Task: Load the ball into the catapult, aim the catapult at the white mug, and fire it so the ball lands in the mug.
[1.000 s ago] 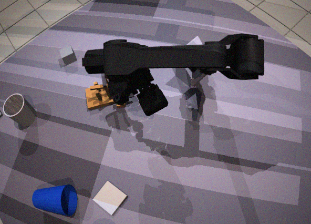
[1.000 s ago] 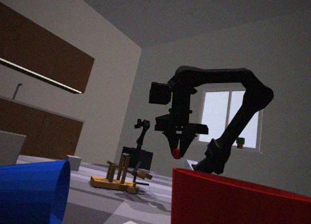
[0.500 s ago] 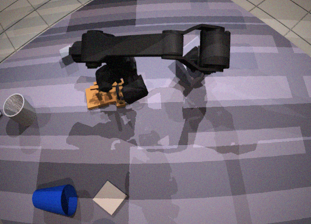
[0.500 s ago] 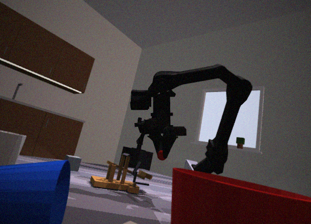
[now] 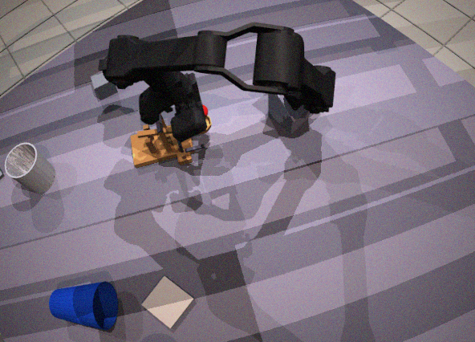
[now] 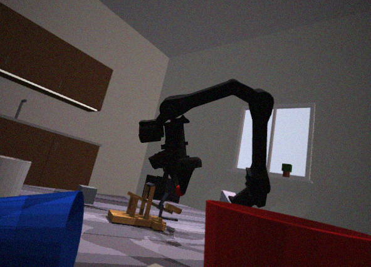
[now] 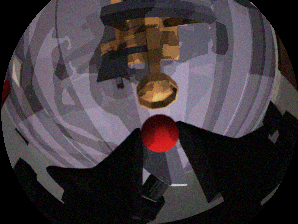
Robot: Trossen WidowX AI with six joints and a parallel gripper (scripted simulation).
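Now: the red ball 10 mm above my gripper tip. Round my gripper tip: wooden catapult 60 mm ahead, 20 mm to the right, 50 mm below; white tile 310 mm ahead, 220 mm to the left, 90 mm below; grey block 90 mm ahead, 310 mm to the right, 70 mm below.
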